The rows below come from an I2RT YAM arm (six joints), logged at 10 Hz.
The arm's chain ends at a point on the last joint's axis. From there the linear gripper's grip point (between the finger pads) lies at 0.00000 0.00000 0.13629 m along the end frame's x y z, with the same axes.
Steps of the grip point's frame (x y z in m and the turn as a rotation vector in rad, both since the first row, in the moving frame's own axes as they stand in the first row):
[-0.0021, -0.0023, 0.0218, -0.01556, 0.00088, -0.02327]
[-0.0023, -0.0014, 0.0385, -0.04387, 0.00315, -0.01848]
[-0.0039, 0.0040, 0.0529, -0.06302, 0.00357, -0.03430]
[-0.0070, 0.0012, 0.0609, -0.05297, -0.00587, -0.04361]
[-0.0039, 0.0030, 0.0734, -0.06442, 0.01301, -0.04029]
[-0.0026, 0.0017, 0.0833, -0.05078, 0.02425, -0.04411]
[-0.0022, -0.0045, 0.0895, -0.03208, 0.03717, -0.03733]
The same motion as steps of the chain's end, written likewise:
[-0.0022, -0.0044, 0.0218, -0.01556, 0.00088, -0.02327]
[-0.0028, -0.0074, 0.0386, -0.04387, 0.00315, -0.01848]
[-0.0045, -0.0046, 0.0532, -0.06302, 0.00357, -0.03430]
[-0.0064, -0.0060, 0.0611, -0.05297, -0.00587, -0.04361]
[-0.0058, -0.0057, 0.0737, -0.06442, 0.01301, -0.04029]
[-0.0061, -0.0051, 0.0835, -0.05078, 0.02425, -0.04411]
[-0.0073, -0.0088, 0.0897, -0.03208, 0.03717, -0.03733]

